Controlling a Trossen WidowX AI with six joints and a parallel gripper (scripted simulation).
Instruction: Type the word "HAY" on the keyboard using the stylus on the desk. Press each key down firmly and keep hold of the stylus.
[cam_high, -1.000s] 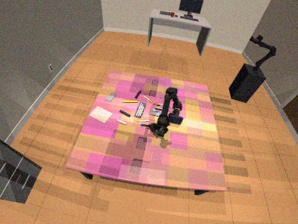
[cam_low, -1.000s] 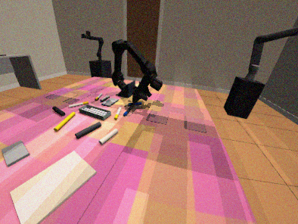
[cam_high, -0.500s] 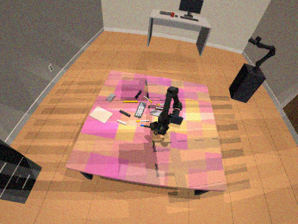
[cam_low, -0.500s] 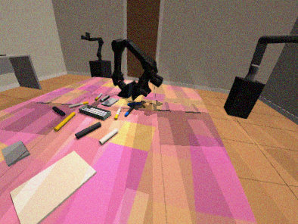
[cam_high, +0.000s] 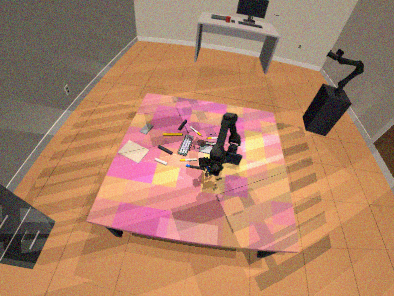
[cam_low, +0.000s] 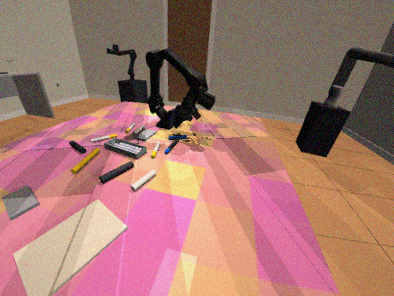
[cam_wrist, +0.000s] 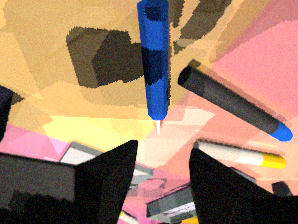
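The blue stylus lies 1 cm ahead of my gripper tip, 2 cm to the right of it and 6 cm below it. The rest, counted from my gripper tip: yellow marker: 33 cm ahead, 22 cm to the right, 6 cm below; then blue-tipped pen: 10 cm ahead, 3 cm to the left, 6 cm below; then white sheet: 55 cm ahead, 3 cm to the left, 6 cm below.
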